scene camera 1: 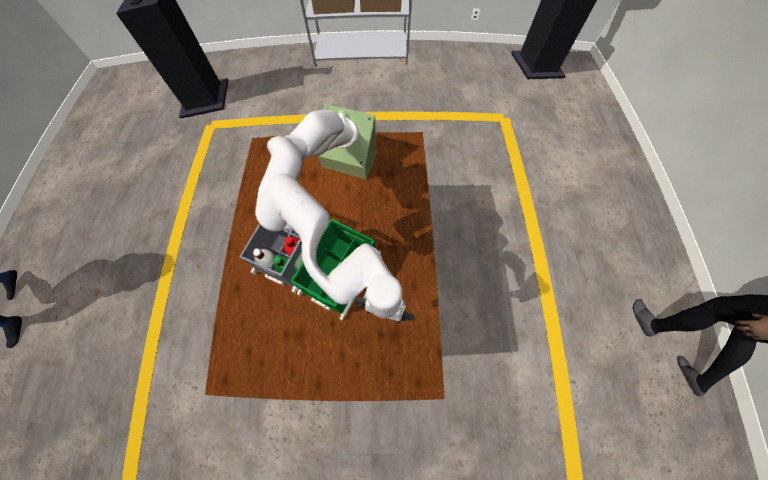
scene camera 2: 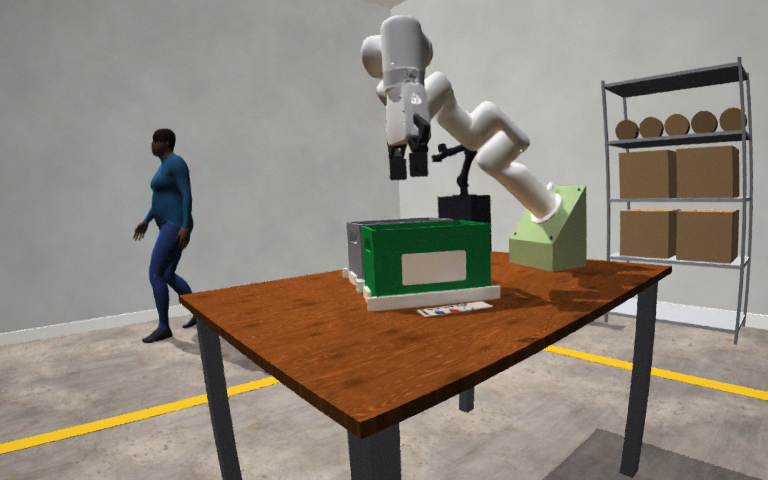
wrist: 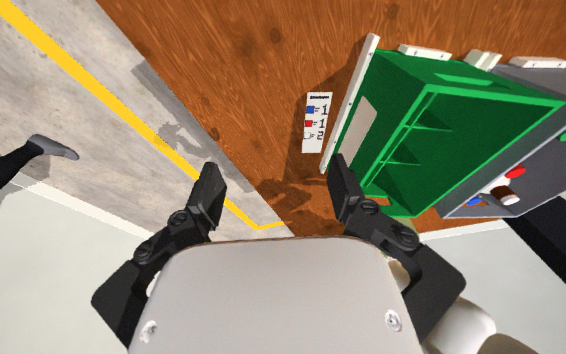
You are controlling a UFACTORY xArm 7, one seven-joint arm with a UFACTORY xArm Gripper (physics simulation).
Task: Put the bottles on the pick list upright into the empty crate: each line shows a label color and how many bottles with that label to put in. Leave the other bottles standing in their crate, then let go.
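Seen in the pictures: gripper, fingertip midpoint: (scene camera 2: 408, 178) (wrist: 275, 170); arm's base, link origin: (scene camera 1: 344, 132) (scene camera 2: 547, 209) (wrist: 394, 270).
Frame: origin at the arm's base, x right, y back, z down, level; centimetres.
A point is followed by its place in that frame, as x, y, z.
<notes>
My gripper (scene camera 2: 408, 165) {-4.8, -79.4, -9.0} (wrist: 275, 170) {-4.8, -79.4, -9.0} is open and empty, high above the table on the pick-list side of the green crate (scene camera 1: 354, 232) {1.1, -47.2, 1.7} (scene camera 2: 385, 277) {9.2, -71.5, 11.6} (wrist: 400, 80) {10.1, -72.4, 5.8}. The green crate's visible compartments are empty; the arm hides part of it in scene camera 1. The pick list (scene camera 2: 454, 309) {-4.1, -64.7, 18.5} (wrist: 316, 130) {-3.7, -62.6, 18.5} shows blue 1, red 1, white 2. The grey crate (scene camera 1: 249, 242) {40.6, -44.9, 1.3} (scene camera 2: 354, 249) {35.9, -55.3, 8.7} (wrist: 530, 75) {31.3, -58.1, 12.1} holds a white bottle (scene camera 1: 263, 258) {37.0, -50.1, 6.1}, a green bottle (scene camera 1: 279, 262) {29.6, -54.0, 2.8} (wrist: 563, 136) {29.4, -53.0, 2.4} and a red bottle (scene camera 1: 290, 243) {25.3, -47.1, 3.0} (wrist: 516, 171) {25.9, -46.4, 2.5}. The wrist view also shows a blue bottle (wrist: 473, 201) {20.8, -38.5, 2.5} and a white-capped, brown-necked bottle (wrist: 503, 195) {27.4, -34.9, 3.6}.
The crates stand side by side on the wooden table (scene camera 1: 328, 362) {18.2, -90.2, 18.7} (scene camera 2: 317, 339) {5.1, -94.3, 18.7} (wrist: 240, 75) {-11.5, -81.5, 18.7}. A white strip (scene camera 2: 433, 300) {2.0, -63.8, 17.5} (wrist: 356, 90) {6.5, -68.7, 15.7} runs along the green crate's foot. The green robot base (scene camera 1: 345, 164) {1.5, -8.6, 11.2} (scene camera 2: 538, 254) {-0.7, -9.9, 14.0} stands at the table's far end. A person (scene camera 2: 169, 192) stands beyond the table.
</notes>
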